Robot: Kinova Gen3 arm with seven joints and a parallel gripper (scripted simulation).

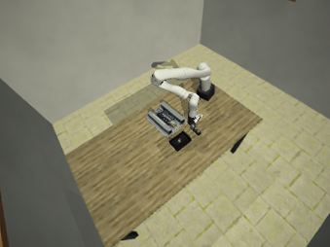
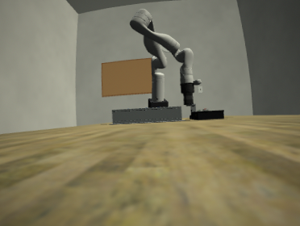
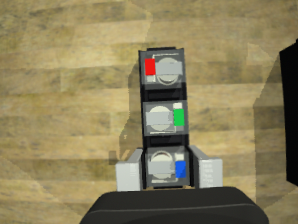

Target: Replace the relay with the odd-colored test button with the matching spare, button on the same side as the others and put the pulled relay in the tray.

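My gripper is now 3 cm to the right of the spare relay and 1 cm above it. From my hand the other things lie so: black tray 18 cm ahead, 3 cm to the left, 2 cm below.
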